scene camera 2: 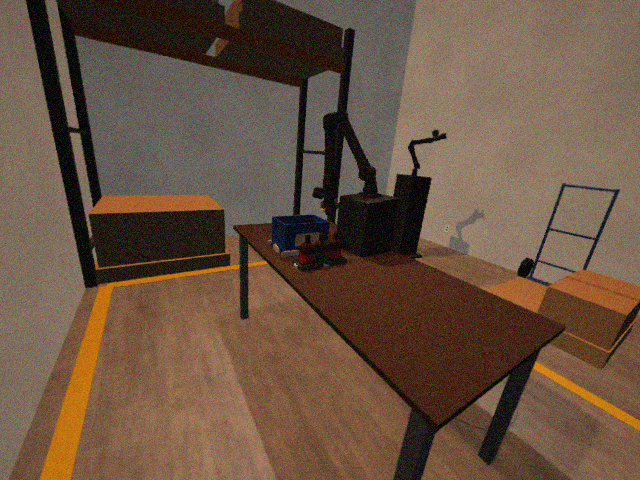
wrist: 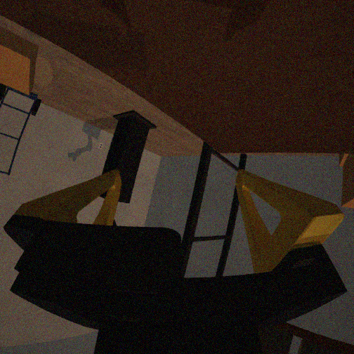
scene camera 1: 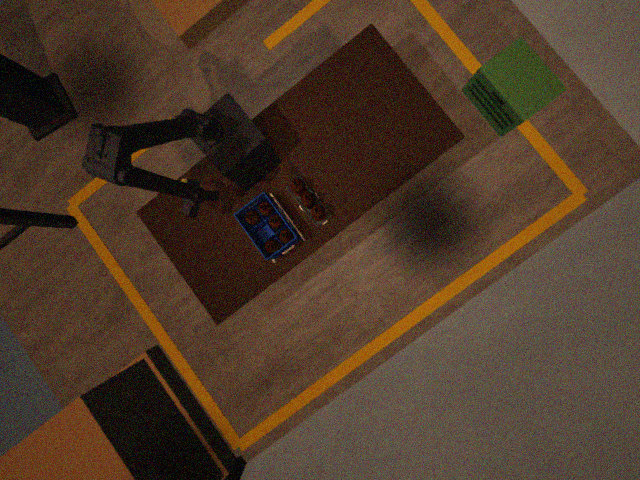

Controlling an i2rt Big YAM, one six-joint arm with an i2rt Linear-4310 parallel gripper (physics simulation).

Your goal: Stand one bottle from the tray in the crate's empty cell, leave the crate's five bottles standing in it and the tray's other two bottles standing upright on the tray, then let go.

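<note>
The blue crate stands on the table with five dark bottles in its cells. Its empty cell is the middle one of the row on the left in scene camera 1; the crate's bottles are hidden by its walls in scene camera 2. Beside the crate is the small tray, holding three brown bottles with red labels upright in a row: one end bottle, the middle one and the other end one. My gripper is open and empty, above the table, apart from crate and bottles.
The dark brown table carries crate and tray. The arm's black base block stands close to both. A black pedestal with another arm stands behind it. A tall rack rises behind the table.
</note>
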